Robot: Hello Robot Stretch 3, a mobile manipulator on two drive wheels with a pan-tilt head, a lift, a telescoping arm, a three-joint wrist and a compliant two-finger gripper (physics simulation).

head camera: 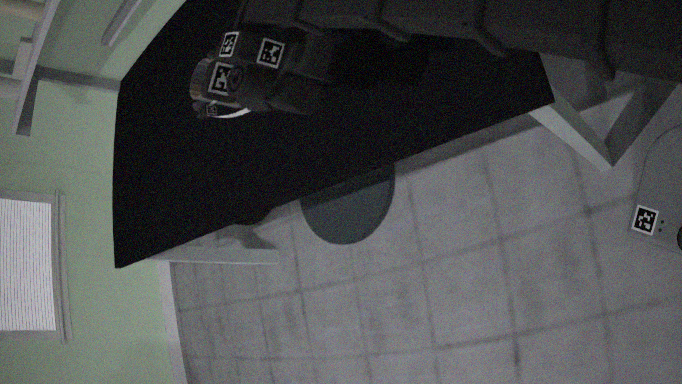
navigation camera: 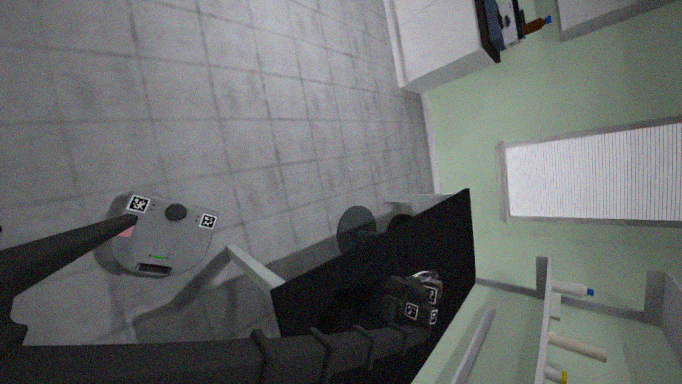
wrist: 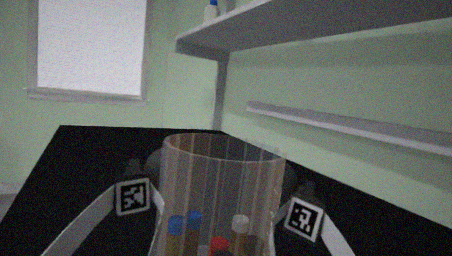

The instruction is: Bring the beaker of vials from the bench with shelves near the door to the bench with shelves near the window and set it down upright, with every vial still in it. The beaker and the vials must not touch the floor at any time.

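Note:
The clear beaker [head camera: 195, 86] [wrist: 220, 195] stands upright between the fingers of my gripper [head camera: 205, 84] [wrist: 222, 174], which is shut on it. Several vials with blue, red and white caps show low inside the beaker in the wrist view; its bottom is cut off there. The black bench top [head camera: 300, 145] [navigation camera: 450, 235] [wrist: 65, 155] near the window lies under the gripper. I cannot tell whether the beaker touches it.
Wall shelves [head camera: 37, 65] [navigation camera: 544, 320] [wrist: 300, 25] run beside the bench; a lower rail [navigation camera: 472, 345] [wrist: 350, 127] is on the wall. A round stool [head camera: 350, 215] [navigation camera: 356, 225] stands partly under the front edge. My base [navigation camera: 170, 240] is on the floor beyond the bench's near leg [head camera: 575, 135].

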